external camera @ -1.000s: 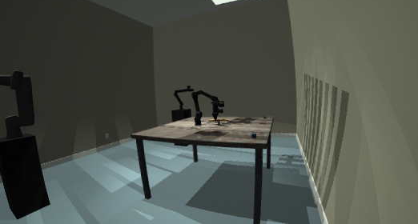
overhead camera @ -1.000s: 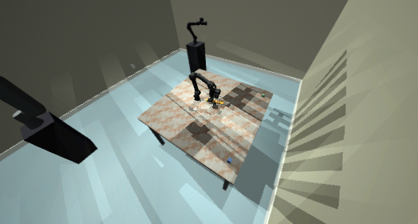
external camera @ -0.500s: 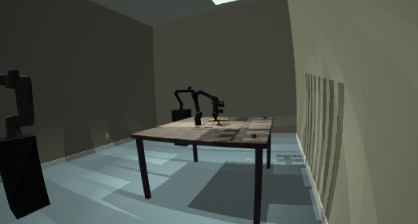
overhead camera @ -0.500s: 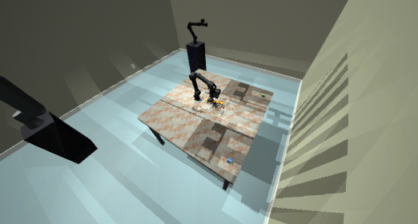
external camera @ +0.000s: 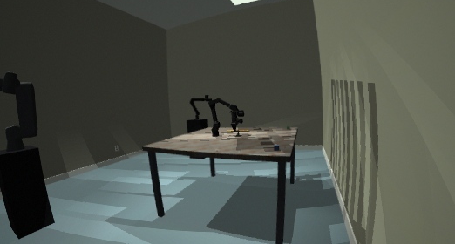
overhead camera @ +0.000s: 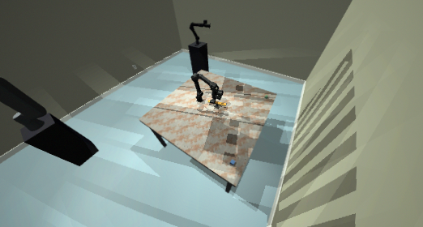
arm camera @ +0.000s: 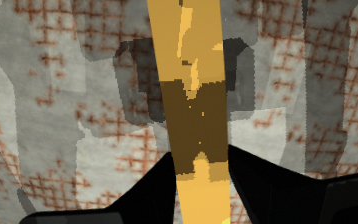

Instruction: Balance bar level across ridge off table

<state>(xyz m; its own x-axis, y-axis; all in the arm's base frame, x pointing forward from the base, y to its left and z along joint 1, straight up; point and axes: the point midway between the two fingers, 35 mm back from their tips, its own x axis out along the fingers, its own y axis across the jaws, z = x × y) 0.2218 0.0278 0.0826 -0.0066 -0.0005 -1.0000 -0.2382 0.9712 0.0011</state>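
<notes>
The long yellow bar is 3 cm ahead of my gripper tip and 1 cm to the left of it. Round my gripper tip: small green cube (52 cm ahead, 47 cm to the left, 3 cm below); then small blue cube (52 cm ahead, 53 cm to the right, 3 cm below).
</notes>
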